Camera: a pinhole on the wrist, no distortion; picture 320 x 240 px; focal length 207.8 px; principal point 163.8 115.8 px. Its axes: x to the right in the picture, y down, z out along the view. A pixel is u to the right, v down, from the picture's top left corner.
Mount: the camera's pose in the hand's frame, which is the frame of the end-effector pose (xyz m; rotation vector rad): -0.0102 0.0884 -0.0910 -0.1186 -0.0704 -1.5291
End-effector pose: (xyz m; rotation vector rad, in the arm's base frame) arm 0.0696 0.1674 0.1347 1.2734 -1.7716 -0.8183
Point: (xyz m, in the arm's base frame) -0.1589 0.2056 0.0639
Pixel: 212 108
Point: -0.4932 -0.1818 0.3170
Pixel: outside the picture
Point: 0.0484 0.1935 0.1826
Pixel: 266 106
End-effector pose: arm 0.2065 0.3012 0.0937 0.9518 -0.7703 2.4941
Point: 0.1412 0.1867 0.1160
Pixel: 154 191
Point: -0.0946 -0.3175 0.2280
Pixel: outside the picture
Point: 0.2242 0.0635 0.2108
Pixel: 159 140
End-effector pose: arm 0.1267 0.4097 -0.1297 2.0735 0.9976 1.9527
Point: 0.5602 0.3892 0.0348
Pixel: 115 162
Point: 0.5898 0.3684 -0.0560
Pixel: 126 122
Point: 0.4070 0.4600 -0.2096
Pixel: 224 82
